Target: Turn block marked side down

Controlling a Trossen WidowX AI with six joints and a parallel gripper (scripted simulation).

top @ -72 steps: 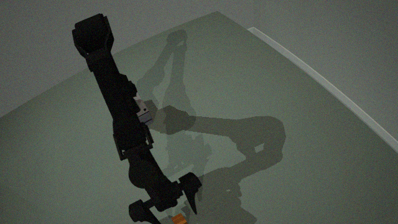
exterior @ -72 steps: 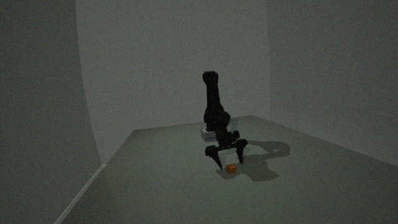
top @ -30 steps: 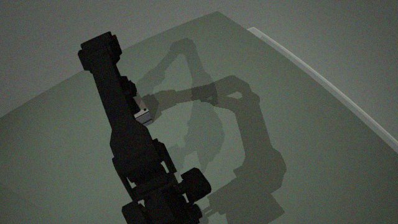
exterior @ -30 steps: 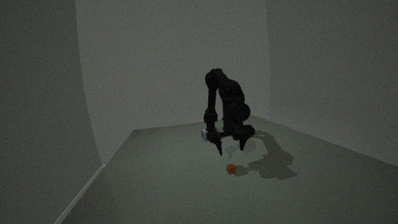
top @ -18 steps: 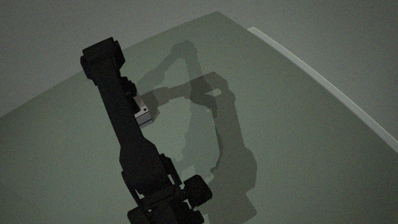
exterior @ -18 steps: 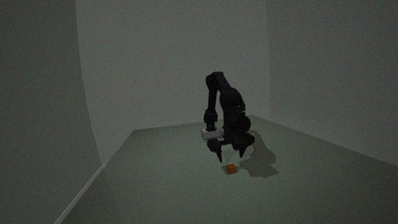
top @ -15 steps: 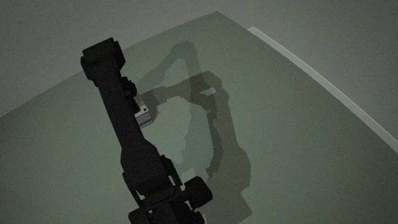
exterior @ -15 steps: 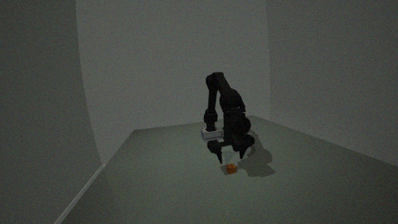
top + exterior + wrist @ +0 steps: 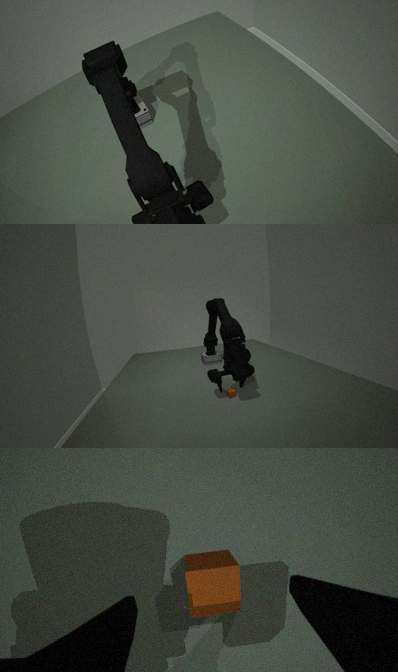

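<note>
The orange block lies 10 mm behind my gripper tip and 20 mm below it.
</note>
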